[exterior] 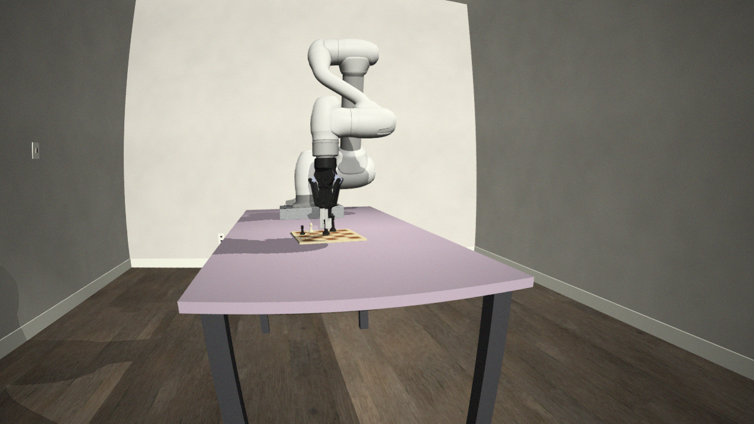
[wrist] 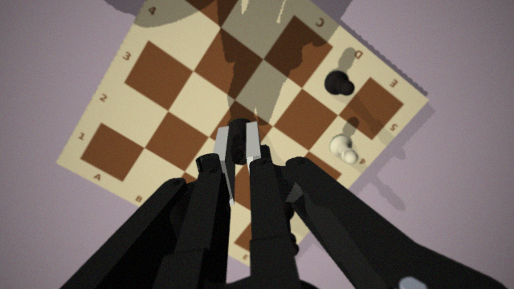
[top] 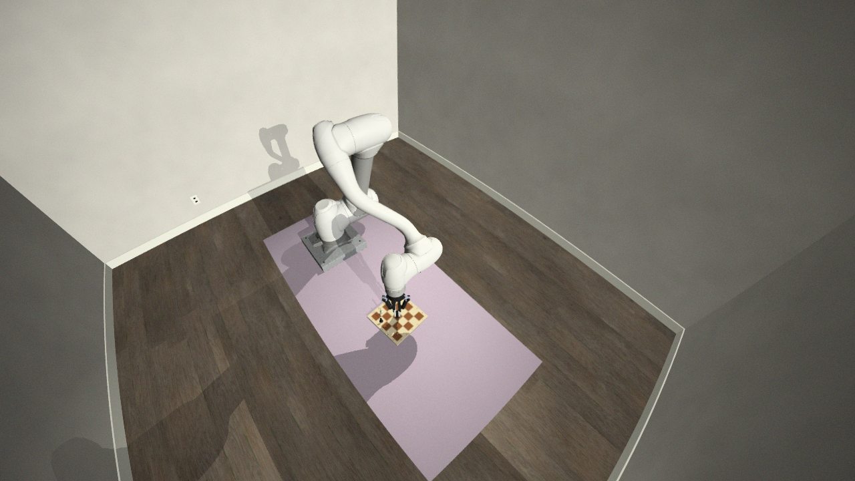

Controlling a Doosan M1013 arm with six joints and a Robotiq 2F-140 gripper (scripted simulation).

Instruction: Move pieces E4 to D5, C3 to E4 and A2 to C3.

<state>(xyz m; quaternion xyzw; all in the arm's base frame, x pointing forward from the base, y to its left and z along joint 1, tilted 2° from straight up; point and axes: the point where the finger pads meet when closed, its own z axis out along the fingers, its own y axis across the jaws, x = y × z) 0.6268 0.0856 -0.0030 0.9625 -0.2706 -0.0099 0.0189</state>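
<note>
Right now my hand is 6 cm above the chessboard. From my hand the other things lie so: white pawn: 7 cm behind, 6 cm to the right, 4 cm below; black pawn: 8 cm to the right, 4 cm below, 2 cm behind; tall black piece: 8 cm behind, 3 cm below, 2 cm to the left.
</note>
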